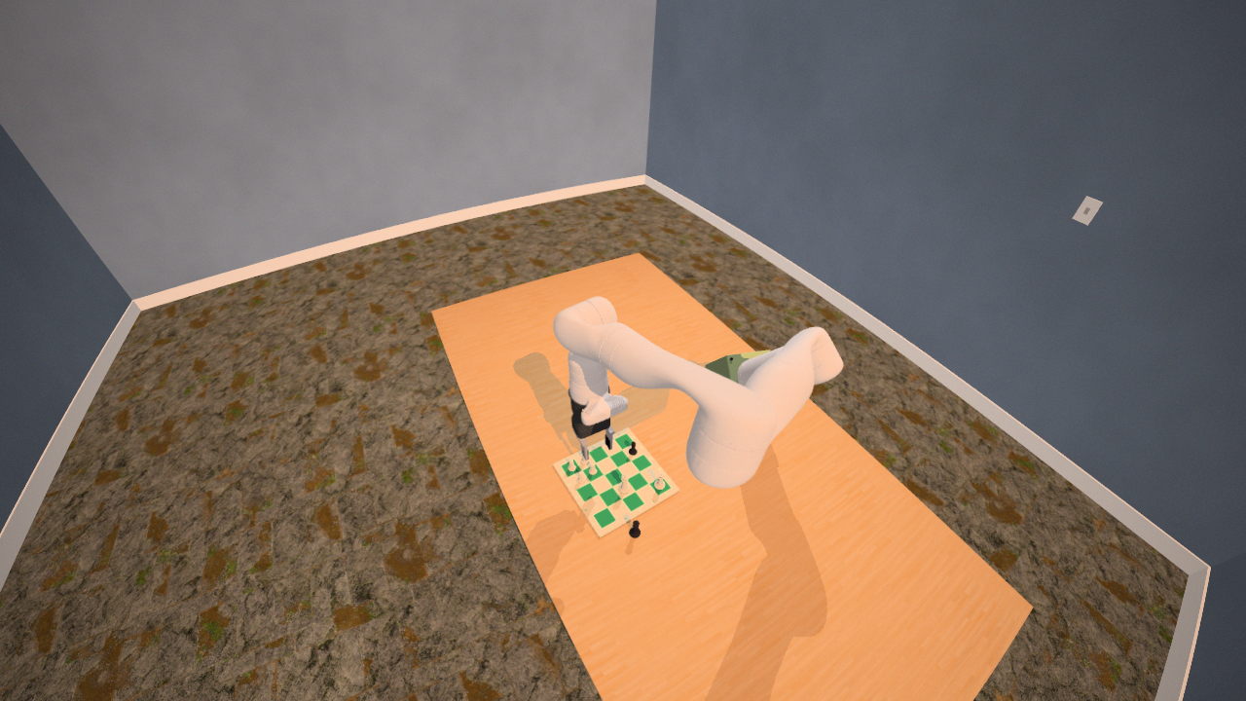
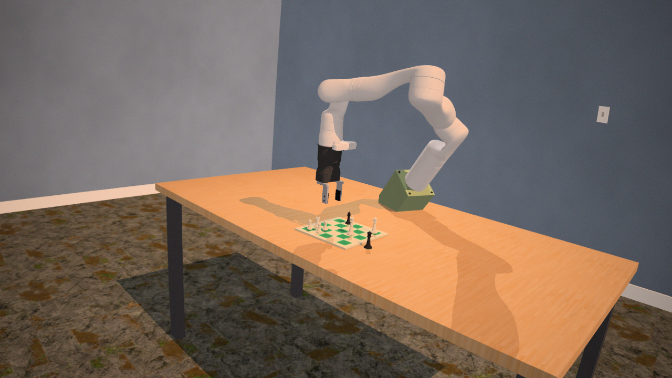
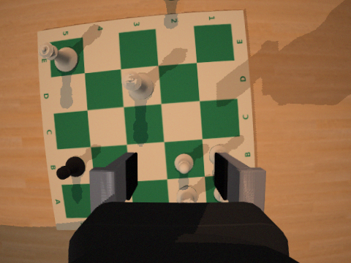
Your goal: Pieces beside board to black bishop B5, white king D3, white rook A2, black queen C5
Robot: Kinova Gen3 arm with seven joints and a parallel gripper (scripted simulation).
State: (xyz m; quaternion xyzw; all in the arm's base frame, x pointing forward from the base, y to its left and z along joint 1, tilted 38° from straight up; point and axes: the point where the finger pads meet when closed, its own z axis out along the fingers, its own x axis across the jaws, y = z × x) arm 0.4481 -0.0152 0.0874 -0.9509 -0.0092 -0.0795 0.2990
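Now: the black queen 2 cm behind my hand, 17 cm to the left of it and 10 cm below it. Round my hand: white king: 4 cm behind, 6 cm to the left, 8 cm below; then chessboard: 4 cm behind, 2 cm to the left, 12 cm below; then white rook: 1 cm ahead, 5 cm to the right, 10 cm below.
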